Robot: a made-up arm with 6 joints.
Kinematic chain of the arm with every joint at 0, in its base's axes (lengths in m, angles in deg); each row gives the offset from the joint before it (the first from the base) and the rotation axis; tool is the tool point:
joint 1: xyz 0 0 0.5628 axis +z
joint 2: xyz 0.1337 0 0 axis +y
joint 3: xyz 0 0 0.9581 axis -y
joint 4: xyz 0 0 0.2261 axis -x
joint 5: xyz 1.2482 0 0 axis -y
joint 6: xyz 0.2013 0 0 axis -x
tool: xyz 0 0 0
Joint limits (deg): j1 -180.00..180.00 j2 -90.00..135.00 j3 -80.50..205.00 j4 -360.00..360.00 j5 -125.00..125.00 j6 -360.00..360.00
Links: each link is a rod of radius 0.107 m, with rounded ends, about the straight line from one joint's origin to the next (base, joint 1, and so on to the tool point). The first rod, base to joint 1, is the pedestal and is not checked.
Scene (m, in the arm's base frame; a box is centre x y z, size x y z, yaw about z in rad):
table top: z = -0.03
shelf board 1: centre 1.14 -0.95 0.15 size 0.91 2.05 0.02 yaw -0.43
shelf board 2: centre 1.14 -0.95 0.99 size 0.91 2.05 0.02 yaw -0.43
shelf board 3: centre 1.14 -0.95 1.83 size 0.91 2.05 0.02 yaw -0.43
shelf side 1: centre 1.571 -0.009 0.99 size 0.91 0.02 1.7 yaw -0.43
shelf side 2: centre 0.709 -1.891 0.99 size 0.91 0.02 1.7 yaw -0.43
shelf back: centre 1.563 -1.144 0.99 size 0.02 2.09 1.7 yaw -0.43
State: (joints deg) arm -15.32 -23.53 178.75 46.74 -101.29 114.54
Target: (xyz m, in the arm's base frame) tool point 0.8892 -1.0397 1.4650
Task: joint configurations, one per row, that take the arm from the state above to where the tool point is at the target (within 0.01 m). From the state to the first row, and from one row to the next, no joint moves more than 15 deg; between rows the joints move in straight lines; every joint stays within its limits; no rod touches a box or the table.
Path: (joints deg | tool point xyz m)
1: -1.43 -22.75 176.87 47.68 -100.75 114.54 | -1.3492 -0.1126 0.9523
2: 12.46 -21.96 174.99 48.61 -100.21 114.54 | -1.2927 -0.4378 1.0069
3: 26.34 -21.18 173.10 49.55 -99.67 114.54 | -1.1566 -0.7411 1.0623
4: 40.23 -20.39 171.22 50.48 -99.13 114.54 | -0.9480 -1.0028 1.1185
5: 54.12 -19.61 169.34 51.42 -98.59 114.54 | -0.6800 -1.2055 1.1751
6: 68.01 -18.82 167.46 52.36 -98.05 114.54 | -0.3691 -1.3356 1.2325
7: 81.90 -18.04 165.58 53.29 -97.52 114.54 | -0.0354 -1.3845 1.2901
8: 95.78 -17.25 163.70 54.23 -96.98 114.54 | 0.2995 -1.3489 1.3482
9: 109.67 -16.47 161.81 55.16 -96.44 114.54 | 0.6145 -1.2314 1.4066
10: 123.56 -15.68 159.93 56.10 -95.90 114.54 | 0.8892 -1.0397 1.4651

